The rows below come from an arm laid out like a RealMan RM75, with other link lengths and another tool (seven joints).
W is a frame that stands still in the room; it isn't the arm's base.
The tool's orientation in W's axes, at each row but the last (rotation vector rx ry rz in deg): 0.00, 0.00, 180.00; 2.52, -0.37, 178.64; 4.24, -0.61, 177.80; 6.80, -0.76, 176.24; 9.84, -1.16, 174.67; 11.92, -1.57, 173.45; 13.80, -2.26, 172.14; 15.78, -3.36, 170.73; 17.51, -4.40, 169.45; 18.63, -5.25, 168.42; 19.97, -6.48, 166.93
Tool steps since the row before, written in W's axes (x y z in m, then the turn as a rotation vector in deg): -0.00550, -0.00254, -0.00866, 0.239, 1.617, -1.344; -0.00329, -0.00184, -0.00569, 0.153, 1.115, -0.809; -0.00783, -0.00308, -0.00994, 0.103, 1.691, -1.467; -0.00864, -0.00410, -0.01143, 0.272, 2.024, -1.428; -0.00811, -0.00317, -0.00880, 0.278, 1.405, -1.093; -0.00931, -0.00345, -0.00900, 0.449, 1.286, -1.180; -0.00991, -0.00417, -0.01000, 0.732, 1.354, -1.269; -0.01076, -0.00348, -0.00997, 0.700, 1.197, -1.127; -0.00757, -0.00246, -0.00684, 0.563, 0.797, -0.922; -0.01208, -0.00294, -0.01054, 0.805, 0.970, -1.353; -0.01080, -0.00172, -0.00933, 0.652, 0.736, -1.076
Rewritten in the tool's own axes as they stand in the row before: 0.00550, 0.00254, -0.00866, -0.239, -1.617, -1.344; 0.00308, 0.00194, -0.00577, -0.150, -1.115, -0.809; 0.00723, 0.00343, -0.01028, -0.110, -1.685, -1.474; 0.00746, 0.00471, -0.01201, -0.254, -2.028, -1.425; 0.00676, 0.00395, -0.00959, -0.276, -1.415, -1.081; 0.00757, 0.00453, -0.01009, -0.469, -1.314, -1.140; 0.00758, 0.00557, -0.01127, -0.752, -1.417, -1.186; 0.00811, 0.00531, -0.01154, -0.717, -1.260, -1.044; 0.00549, 0.00395, -0.00802, -0.607, -0.850, -0.844; 0.00874, 0.00558, -0.01258, -0.904, -1.047, -1.227; 0.00769, 0.00444, -0.01130, -0.737, -0.801, -0.969
